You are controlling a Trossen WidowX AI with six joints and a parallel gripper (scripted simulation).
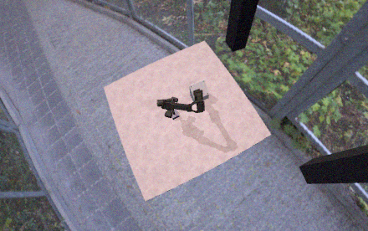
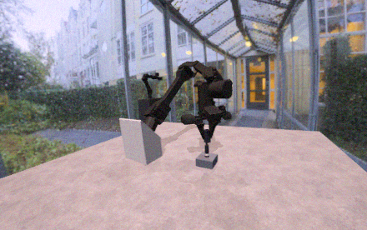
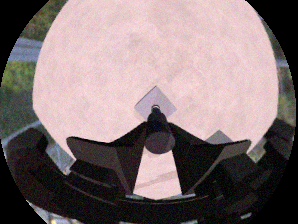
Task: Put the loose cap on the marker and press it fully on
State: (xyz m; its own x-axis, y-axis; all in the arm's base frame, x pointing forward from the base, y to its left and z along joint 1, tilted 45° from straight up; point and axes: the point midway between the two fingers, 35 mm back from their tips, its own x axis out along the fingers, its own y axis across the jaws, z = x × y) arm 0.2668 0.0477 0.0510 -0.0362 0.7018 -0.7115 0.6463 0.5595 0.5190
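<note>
Right now the dark holder block is 9 cm below my gripper tip. The rest, counted from my gripper tip: dark marker cap (1 cm above).
</note>
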